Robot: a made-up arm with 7 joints. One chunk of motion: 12 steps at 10 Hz.
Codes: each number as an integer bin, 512 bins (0 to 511) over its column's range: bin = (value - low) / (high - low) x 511, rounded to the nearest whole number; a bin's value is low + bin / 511 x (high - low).
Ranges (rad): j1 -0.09..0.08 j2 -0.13..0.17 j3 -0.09..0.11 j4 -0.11..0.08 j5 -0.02..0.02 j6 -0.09..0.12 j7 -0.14..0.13
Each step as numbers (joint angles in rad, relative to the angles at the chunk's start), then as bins.
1 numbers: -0.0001 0.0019 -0.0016 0.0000 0.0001 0.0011 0.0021
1 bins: 270 225 226 296 257 222 269
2 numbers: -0.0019 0.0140 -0.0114 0.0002 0.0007 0.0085 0.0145
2 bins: 265 245 201 296 264 240 292
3 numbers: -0.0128 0.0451 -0.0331 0.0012 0.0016 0.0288 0.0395
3 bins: 232 298 145 299 276 289 340
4 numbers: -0.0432 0.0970 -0.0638 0.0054 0.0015 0.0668 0.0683
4 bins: 141 387 67 310 275 382 394
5 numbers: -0.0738 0.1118 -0.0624 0.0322 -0.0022 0.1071 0.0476
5 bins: 49 412 71 382 227 480 355
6 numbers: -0.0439 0.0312 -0.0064 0.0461 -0.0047 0.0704 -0.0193
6 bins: 139 275 214 420 195 390 228
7 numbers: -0.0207 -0.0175 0.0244 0.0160 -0.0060 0.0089 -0.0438
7 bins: 208 192 292 339 179 241 182
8 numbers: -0.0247 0.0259 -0.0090 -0.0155 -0.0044 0.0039 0.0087
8 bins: 196 266 207 254 199 228 281
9 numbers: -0.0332 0.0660 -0.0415 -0.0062 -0.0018 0.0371 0.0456
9 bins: 171 334 124 279 233 309 351
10 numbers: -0.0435 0.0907 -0.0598 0.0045 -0.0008 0.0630 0.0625
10 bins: 140 376 77 308 245 372 383
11 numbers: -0.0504 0.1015 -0.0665 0.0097 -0.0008 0.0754 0.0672
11 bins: 119 394 60 322 245 402 392
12 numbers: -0.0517 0.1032 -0.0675 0.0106 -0.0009 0.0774 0.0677
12 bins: 115 397 57 324 244 407 393
